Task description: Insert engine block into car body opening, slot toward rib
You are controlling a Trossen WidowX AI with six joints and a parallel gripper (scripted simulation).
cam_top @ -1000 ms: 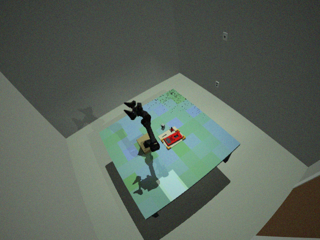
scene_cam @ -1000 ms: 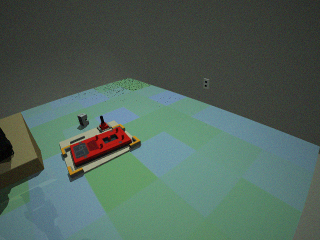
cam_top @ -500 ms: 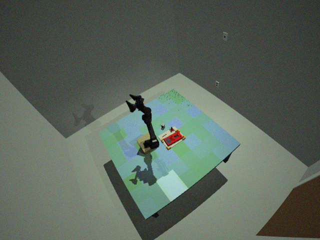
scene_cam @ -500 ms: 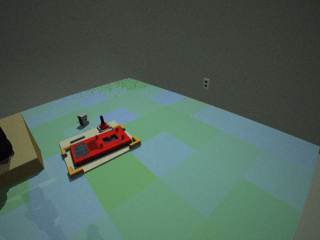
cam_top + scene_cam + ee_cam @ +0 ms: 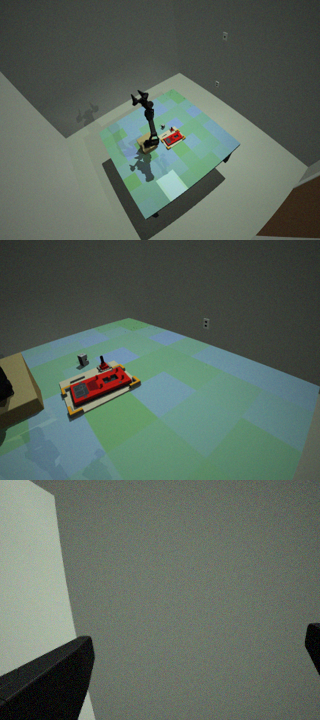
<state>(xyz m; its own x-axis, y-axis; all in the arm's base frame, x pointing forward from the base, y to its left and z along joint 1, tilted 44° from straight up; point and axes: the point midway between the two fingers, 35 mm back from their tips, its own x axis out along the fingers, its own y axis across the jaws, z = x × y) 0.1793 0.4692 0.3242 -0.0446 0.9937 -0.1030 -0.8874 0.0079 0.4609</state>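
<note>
Now: the engine block 67 cm below my gripper tip, 20 cm ahead of it and 4 cm to the right of it.
</note>
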